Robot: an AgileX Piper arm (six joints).
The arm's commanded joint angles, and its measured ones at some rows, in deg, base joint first. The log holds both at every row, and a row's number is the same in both.
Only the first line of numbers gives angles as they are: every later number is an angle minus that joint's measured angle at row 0.
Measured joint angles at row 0:
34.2, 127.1, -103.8, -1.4, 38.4, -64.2
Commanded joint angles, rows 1 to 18:
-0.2, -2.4, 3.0, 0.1, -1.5, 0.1
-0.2, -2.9, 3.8, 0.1, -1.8, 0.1
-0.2, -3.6, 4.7, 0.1, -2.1, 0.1
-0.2, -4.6, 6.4, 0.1, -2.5, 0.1
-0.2, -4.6, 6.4, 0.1, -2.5, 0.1
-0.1, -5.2, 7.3, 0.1, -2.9, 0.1
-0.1, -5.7, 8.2, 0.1, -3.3, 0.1
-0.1, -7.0, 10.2, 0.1, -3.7, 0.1
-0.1, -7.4, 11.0, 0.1, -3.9, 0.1
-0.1, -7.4, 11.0, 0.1, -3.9, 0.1
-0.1, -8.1, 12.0, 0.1, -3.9, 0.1
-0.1, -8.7, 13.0, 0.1, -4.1, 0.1
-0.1, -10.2, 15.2, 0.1, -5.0, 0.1
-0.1, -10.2, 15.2, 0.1, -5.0, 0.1
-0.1, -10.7, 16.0, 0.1, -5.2, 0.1
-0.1, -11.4, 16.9, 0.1, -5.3, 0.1
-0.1, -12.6, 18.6, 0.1, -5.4, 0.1
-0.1, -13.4, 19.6, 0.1, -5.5, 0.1
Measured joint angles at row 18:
0.0, -11.2, 17.5, -0.1, -4.9, 0.0
